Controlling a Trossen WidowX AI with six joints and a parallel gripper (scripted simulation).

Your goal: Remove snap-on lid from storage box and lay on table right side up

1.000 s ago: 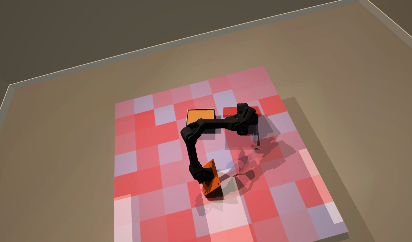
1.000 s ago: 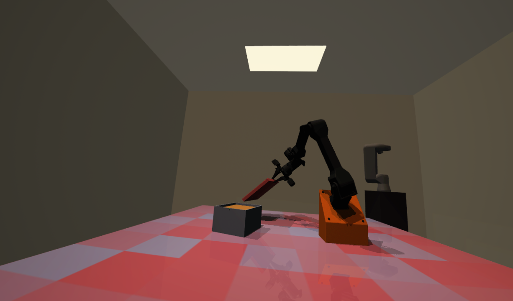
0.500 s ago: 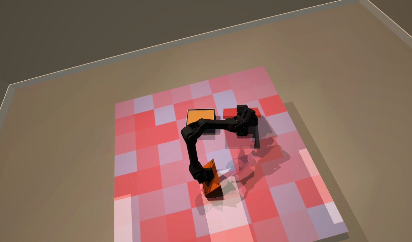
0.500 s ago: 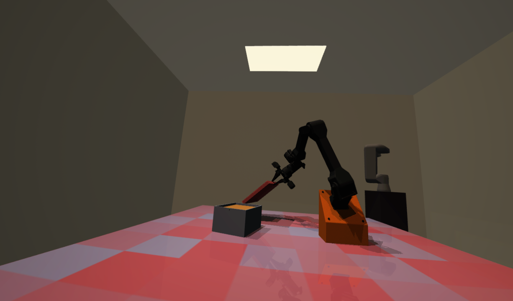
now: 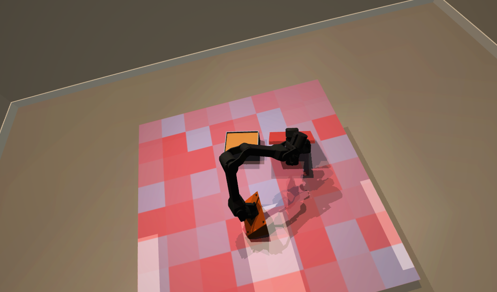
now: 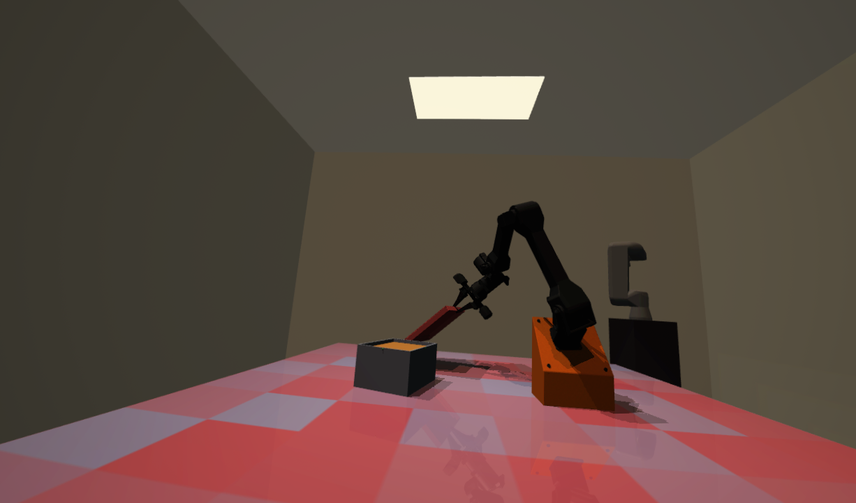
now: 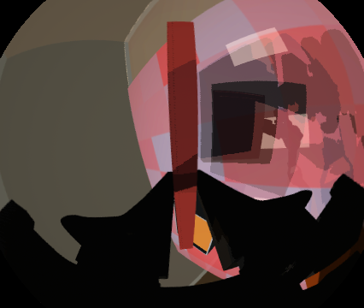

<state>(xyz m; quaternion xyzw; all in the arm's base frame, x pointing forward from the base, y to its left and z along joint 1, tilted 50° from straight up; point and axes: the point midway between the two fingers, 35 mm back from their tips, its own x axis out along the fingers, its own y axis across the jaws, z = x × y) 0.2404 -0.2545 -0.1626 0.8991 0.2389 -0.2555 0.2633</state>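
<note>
Right now the lid is 60 mm ahead of my gripper tip, 50 mm below it and 20 mm to the right of it. Also, from my gripper tip: storage box (250 mm to the left, 160 mm ahead, 150 mm below).
</note>
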